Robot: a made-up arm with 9 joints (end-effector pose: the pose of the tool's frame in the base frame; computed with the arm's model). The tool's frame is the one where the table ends.
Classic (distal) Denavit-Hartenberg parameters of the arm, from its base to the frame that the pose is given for. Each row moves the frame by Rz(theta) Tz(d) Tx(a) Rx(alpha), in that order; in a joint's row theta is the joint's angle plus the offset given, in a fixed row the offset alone. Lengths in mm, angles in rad.
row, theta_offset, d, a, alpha
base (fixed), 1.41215, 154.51, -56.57, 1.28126
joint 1, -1.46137, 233.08, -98.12, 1.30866
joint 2, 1.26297, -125.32, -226.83, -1.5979
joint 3, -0.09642, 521.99, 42.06, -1.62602
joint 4, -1.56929, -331.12, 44.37, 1.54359
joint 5, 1.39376, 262.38, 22.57, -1.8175
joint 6, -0.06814, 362.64, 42.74, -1.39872
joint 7, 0.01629, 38.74, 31.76, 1.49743
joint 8, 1.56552, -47.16, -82.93, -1.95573
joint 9, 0.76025, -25.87, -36.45, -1.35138
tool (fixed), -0.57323, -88.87, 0, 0
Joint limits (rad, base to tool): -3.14..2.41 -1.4..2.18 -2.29..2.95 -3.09..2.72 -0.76..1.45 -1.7..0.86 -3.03..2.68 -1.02..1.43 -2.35..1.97
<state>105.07 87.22 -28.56 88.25 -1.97 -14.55 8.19 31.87 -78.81</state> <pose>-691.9 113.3 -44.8 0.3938 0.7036 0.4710 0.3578</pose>
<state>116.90 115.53 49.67 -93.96 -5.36 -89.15 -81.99 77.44 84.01</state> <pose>-207.3 -319.1 186.7 0.3793 0.7883 -0.4405 -0.2017</pose>
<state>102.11 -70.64 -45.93 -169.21 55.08 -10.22 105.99 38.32 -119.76</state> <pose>875.2 -632.3 35.8 0.7539 0.6160 0.0528 0.2221</pose>
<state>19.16 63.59 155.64 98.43 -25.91 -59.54 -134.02 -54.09 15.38</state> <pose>-516.6 -213.4 532.3 0.5229 0.5553 -0.2728 -0.5864</pose>
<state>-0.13 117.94 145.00 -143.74 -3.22 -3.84 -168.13 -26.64 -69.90</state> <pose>-176.7 432.4 -308.0 0.3217 0.4670 -0.8021 -0.1875</pose>
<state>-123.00 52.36 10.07 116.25 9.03 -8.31 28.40 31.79 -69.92</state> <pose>-350.8 691.5 -132.9 0.0834 0.4531 -0.0835 0.8836</pose>
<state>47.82 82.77 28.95 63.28 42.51 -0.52 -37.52 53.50 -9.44</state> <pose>-181.3 -369.9 -410.6 0.4912 -0.1876 -0.6954 -0.4898</pose>
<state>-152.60 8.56 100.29 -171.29 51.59 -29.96 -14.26 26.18 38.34</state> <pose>719.4 -126.2 -710.1 0.2316 0.0889 -0.7926 0.5570</pose>
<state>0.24 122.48 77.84 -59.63 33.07 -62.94 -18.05 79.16 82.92</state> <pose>-82.8 90.0 362.1 0.9240 -0.0158 0.1319 -0.3585</pose>
